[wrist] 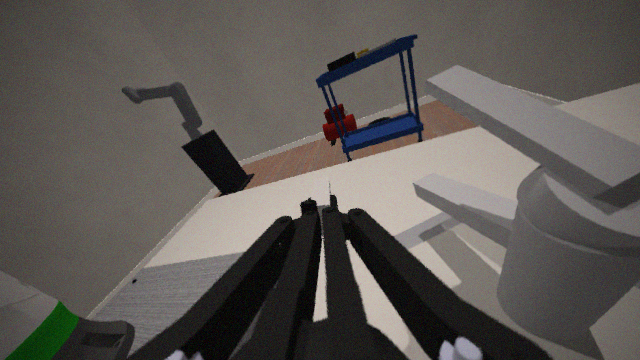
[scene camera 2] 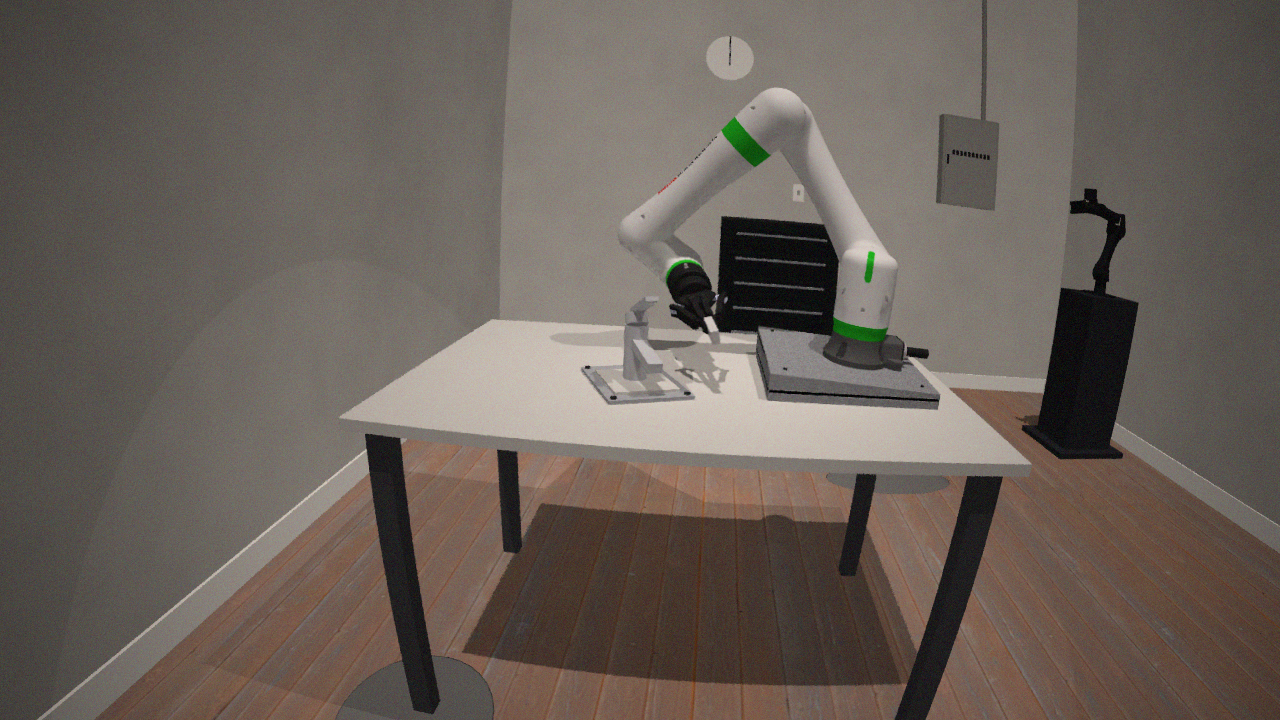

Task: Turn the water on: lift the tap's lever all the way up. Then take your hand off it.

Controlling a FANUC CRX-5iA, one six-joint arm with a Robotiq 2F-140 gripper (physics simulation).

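Seen in the pictures: gripper, fingertip midpoint: (wrist: 323, 189) (scene camera 2: 715, 337); arm's base, origin of the base link: (scene camera 2: 854, 359).
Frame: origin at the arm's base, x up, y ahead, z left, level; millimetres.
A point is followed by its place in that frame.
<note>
The grey tap (scene camera 2: 632, 351) @(y 488, x 21, z 120 mm) (wrist: 560, 270) @(y 466, x 51, z 80 mm) stands upright on its base plate (scene camera 2: 648, 397) @(y 451, x -45, z 204 mm). Its lever (scene camera 2: 643, 306) @(y 469, x 117, z 145 mm) (wrist: 530, 125) @(y 469, x 116, z 120 mm) slopes upward from the top of the body, its free end raised well above the spout (scene camera 2: 646, 355) @(y 458, x 31, z 185 mm) (wrist: 462, 200) @(y 455, x 37, z 154 mm). My gripper (scene camera 2: 714, 334) @(y 330, x 71, z 178 mm) (wrist: 323, 189) @(y 330, x 71, z 178 mm) is shut and empty. It is to the right of the tap in the scene view, pointing down and apart from the lever, with a visible gap. In the wrist view the lever is at the right, clear of the fingers.
The white table (scene camera 2: 501, 420) @(y 695, x -53, z 357 mm) bears the tap and the grey robot mounting plate (scene camera 2: 805, 380) @(y 147, x -7, z 169 mm) (wrist: 165, 285) @(y 17, x -6, z 129 mm) at the right. A black cabinet (scene camera 2: 778, 300) stands behind. A blue cart (wrist: 370, 62) and a black pedestal (scene camera 2: 1087, 371) (wrist: 215, 162) with a small arm stand beyond the table.
</note>
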